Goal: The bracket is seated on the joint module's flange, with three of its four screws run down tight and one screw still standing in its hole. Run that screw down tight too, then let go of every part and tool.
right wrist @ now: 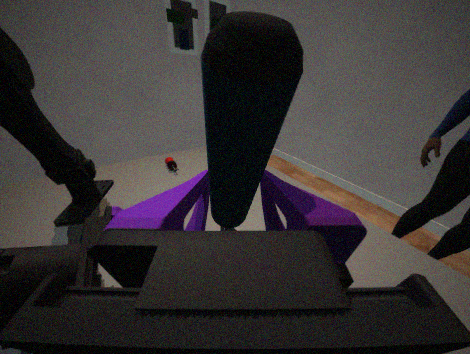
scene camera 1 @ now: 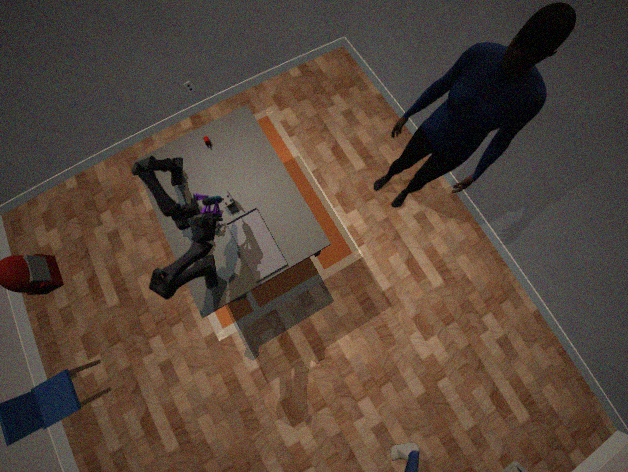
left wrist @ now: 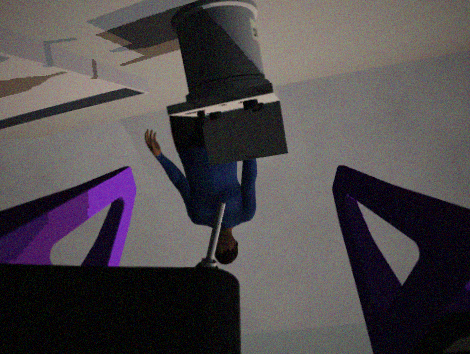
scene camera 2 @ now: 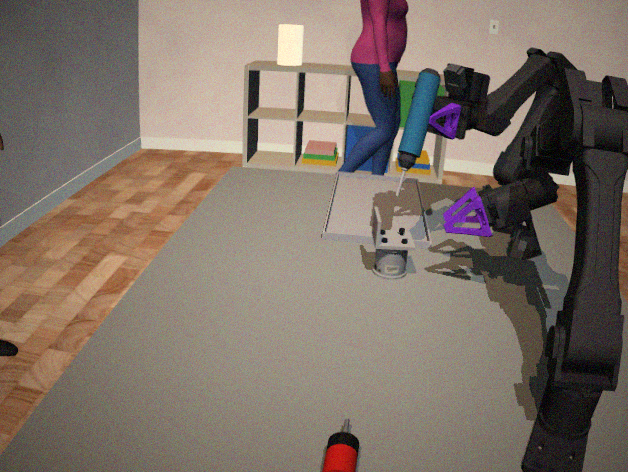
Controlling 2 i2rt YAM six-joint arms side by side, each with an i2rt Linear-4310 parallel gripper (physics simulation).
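Seen in the pictures: left gripper, fingertip midpoint: (left wrist: 234, 177) (scene camera 2: 444, 223); right gripper, fingertip midpoint: (right wrist: 235, 176) (scene camera 1: 213, 200) (scene camera 2: 419, 117); left arm's base at its link origin: (right wrist: 89, 200) (scene camera 1: 177, 171) (scene camera 2: 561, 427); right arm's base at its link origin: (scene camera 1: 210, 271).
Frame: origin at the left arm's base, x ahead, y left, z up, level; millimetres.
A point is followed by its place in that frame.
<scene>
The grey joint module (scene camera 2: 390, 262) @[x 353, y -250, z 32 mm] (left wrist: 220, 55) @[x 336, y -286, z 35 mm] stands upright with the L-shaped bracket (scene camera 2: 377, 223) @[x 378, y -232, z 105 mm] (left wrist: 245, 132) @[x 388, y -261, z 87 mm] on its flange. Several black screw heads show on the bracket's plate in scene camera 2; the back right screw (scene camera 2: 401, 231) @[x 356, y -297, z 74 mm] looks slightly taller than the others, though its exact height is hard to tell. My right gripper (scene camera 2: 431, 117) @[x 367, y -360, z 271 mm] (right wrist: 235, 176) @[x 367, y -360, z 271 mm] is shut on the blue screwdriver (scene camera 2: 420, 112) @[x 360, y -341, z 284 mm] (right wrist: 250, 115) @[x 361, y -404, z 325 mm] (scene camera 1: 214, 199) @[x 383, y -362, z 293 mm]. Its slightly tilted shaft (left wrist: 216, 235) @[x 368, y -306, z 161 mm] ends above the bracket, apart from the screws. My left gripper (scene camera 2: 459, 215) @[x 282, y -306, z 106 mm] (left wrist: 234, 177) @[x 282, y -306, z 106 mm] is open and empty, right of the bracket in scene camera 2.
A shallow pale tray (scene camera 2: 355, 237) @[x 471, y -354, z 11 mm] (scene camera 1: 271, 241) @[x 612, y -559, z 4 mm] lies behind the module in scene camera 2. A red screwdriver (scene camera 2: 341, 451) @[x 217, y 196, z 34 mm] (scene camera 1: 207, 141) @[x 227, y 181, z 34 mm] (right wrist: 170, 163) @[x 221, y 166, z 31 mm] lies at the table's other end. My two arms are close together, the right gripper above the left. People stand beyond the table.
</scene>
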